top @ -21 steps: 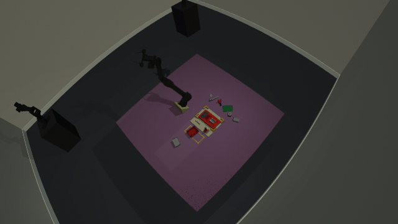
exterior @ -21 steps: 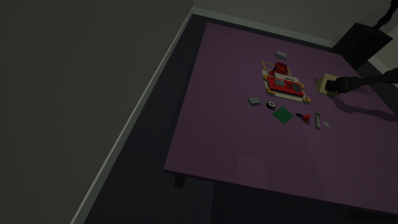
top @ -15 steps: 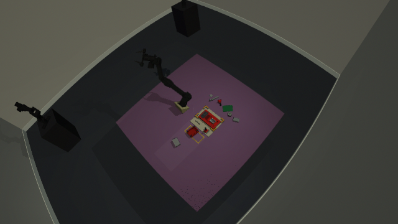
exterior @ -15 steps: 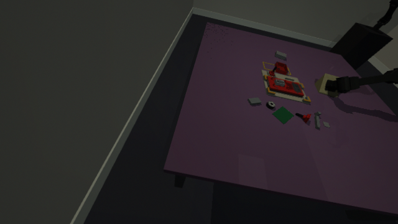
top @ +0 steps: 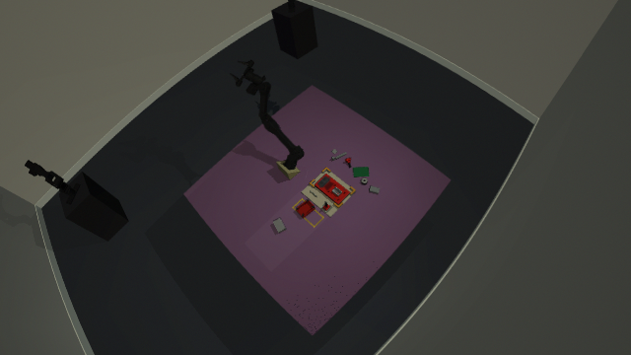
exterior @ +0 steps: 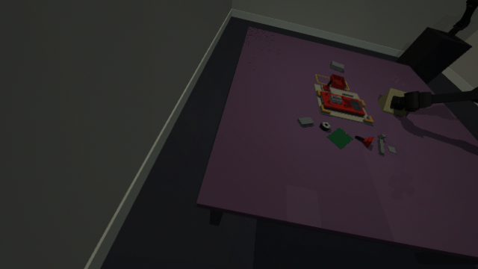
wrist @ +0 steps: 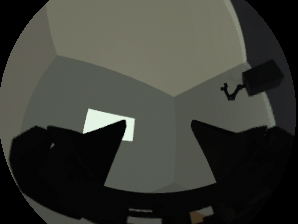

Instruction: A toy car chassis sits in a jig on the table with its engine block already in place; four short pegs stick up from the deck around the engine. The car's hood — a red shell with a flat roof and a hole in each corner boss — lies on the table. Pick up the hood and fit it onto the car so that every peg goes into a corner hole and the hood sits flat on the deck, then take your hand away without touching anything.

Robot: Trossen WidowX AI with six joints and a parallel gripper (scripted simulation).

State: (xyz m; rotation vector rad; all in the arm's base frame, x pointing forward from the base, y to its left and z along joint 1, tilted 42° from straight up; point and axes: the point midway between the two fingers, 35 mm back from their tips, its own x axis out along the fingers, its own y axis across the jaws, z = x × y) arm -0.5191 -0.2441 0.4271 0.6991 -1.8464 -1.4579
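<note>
My gripper tip is now 800 mm short of the red hood, 550 mm above it and 210 mm to the left of it. Round my gripper tip: green square plate: 870 mm ahead, 560 mm below, 210 mm to the left; grey engine block: 870 mm ahead, 540 mm below.
</note>
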